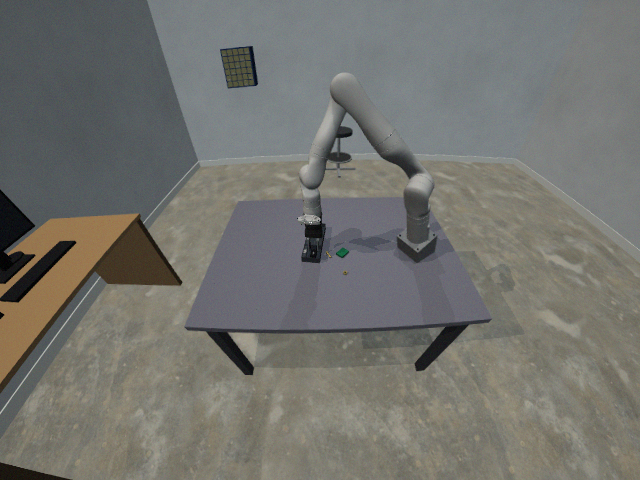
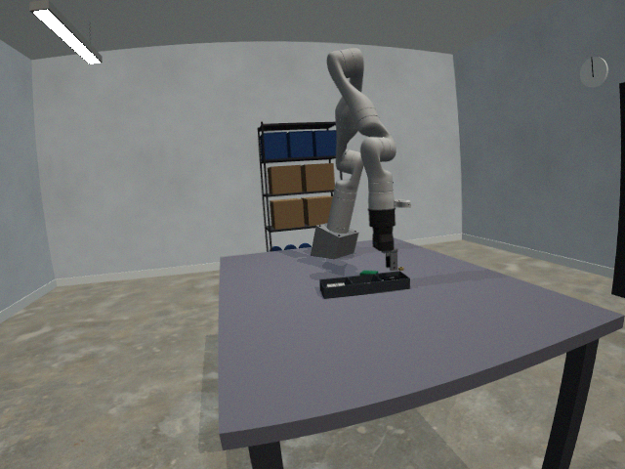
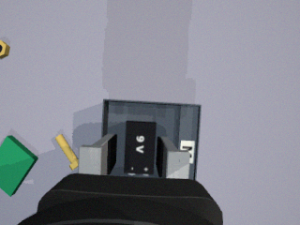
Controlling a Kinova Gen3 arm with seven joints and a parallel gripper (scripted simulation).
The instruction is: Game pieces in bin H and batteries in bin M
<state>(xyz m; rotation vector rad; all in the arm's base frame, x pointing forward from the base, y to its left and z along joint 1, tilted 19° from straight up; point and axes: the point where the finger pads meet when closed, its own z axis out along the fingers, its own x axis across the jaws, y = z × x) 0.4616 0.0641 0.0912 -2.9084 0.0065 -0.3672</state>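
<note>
My hand is 5 cm above the black 9-volt battery and 1 cm to the left of it. From my hand the other things lie so: yellow bolt: 6 cm below, 6 cm behind, 2 cm to the right; dark divided bin: 9 cm to the right, 5 cm below, 1 cm ahead; green flat piece: 13 cm behind, 6 cm below, 4 cm to the right.
</note>
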